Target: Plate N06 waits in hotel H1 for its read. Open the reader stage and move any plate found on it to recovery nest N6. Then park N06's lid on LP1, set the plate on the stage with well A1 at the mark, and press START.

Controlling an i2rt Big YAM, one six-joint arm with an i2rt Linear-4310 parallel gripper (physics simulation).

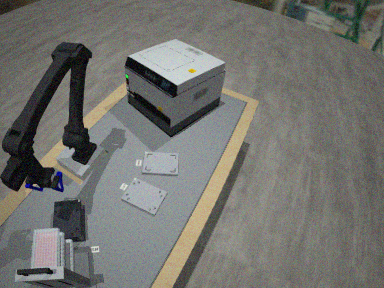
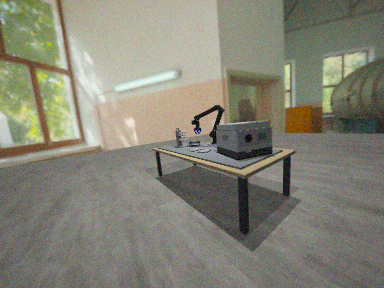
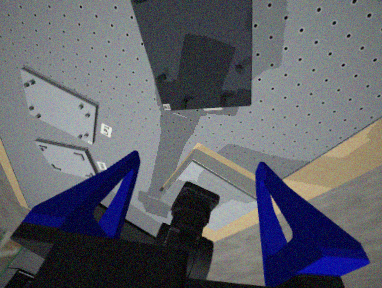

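Pixels of known places: gripper, between the fingertips: (image 1: 52, 190) (image 2: 197, 134) (image 3: 197, 161); arm's base, origin of its link: (image 1: 84, 152) (image 2: 216, 143) (image 3: 194, 201).
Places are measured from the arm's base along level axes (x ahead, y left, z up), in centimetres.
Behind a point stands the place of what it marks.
Note:
The white and dark reader (image 1: 192, 95) @(x 41.3, y 39.1, z 16.7 cm) (image 2: 245, 137) @(x 45.5, y 66.5, z 15.1 cm) stands at the table's far end, a green light lit on its front; no stage shows outside it. Nest N6 (image 1: 161, 163) @(x 36.8, y 9.6, z -2.6 cm) (image 3: 67, 159) @(x 36.1, y 8.6, z -2.6 cm), a pale plate with corner brackets, and LP1 (image 1: 145, 196) @(x 36.4, y -8.9, z -2.8 cm) (image 3: 60, 105) @(x 35.1, y -10.4, z -2.8 cm), a pale plate with small posts, lie side by side and look bare. A pink plate (image 1: 46, 247) @(x 20.8, y -47.3, z 19.4 cm) sits in hotel H1 (image 1: 70, 276) @(x 30.6, y -51.5, z 16.0 cm) (image 2: 178, 138) @(x 28.1, y -50.6, z 10.1 cm); whether it is N06 and lidded is too blurred to tell. My gripper (image 1: 48, 185) @(x 7.2, y -28.2, z 13.9 cm) (image 2: 197, 131) @(x 7.2, y -28.2, z 13.9 cm) (image 3: 197, 161) @(x 7.2, y -28.2, z 13.9 cm) is open and empty, raised above the table near the dark stand.
The dark stand RG (image 1: 69, 220) @(x 13.3, y -33.2, z 2.2 cm) (image 3: 200, 65) @(x 10.3, y -31.0, z 2.2 cm) lies between the hotel and the arm's base block (image 1: 75, 163) @(x -1.2, y -7.2, z -0.3 cm) (image 3: 232, 202) @(x -7.4, y -5.6, z 0.2 cm). The arm arches over that block. Wooden edges (image 1: 192, 222) @(x 58.4, y -12.7, z -5.1 cm) (image 2: 235, 171) @(x 75.3, y 72.4, z -5.1 cm) border the table.

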